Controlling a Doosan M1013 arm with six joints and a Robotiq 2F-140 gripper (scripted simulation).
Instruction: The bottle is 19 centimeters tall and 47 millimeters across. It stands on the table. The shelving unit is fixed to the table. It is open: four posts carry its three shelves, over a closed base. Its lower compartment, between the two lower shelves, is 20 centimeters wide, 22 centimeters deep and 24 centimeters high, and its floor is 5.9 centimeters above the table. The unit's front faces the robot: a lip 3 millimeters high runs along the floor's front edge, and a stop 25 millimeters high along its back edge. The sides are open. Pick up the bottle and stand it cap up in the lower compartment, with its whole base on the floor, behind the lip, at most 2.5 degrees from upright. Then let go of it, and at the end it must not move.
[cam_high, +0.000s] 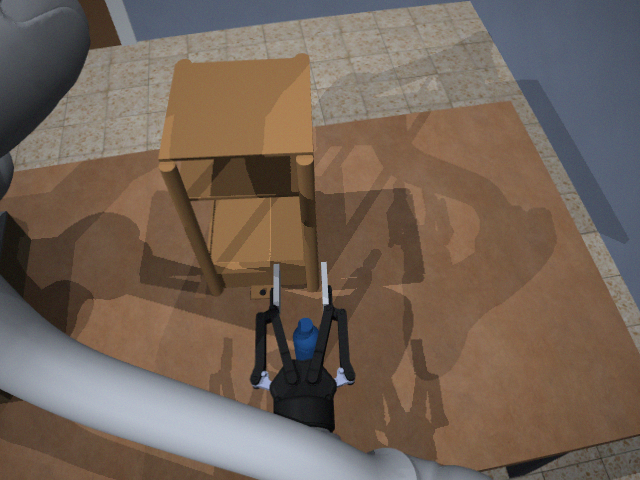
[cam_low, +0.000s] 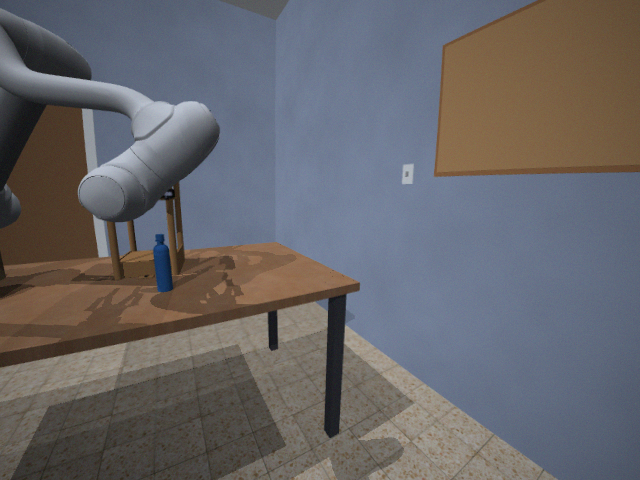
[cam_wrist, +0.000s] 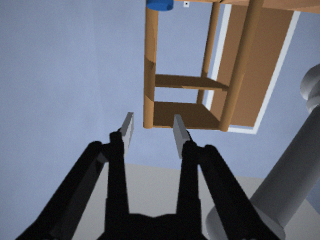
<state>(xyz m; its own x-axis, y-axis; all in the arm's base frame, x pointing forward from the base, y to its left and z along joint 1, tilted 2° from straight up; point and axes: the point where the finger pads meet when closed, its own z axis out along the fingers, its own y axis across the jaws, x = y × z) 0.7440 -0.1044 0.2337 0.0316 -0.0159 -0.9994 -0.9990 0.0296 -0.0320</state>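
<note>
My gripper is now 20 cm above the blue bottle. From my hand the other things lie so: wooden shelving unit: 28 cm to the left, 12 cm below, 8 cm behind.
</note>
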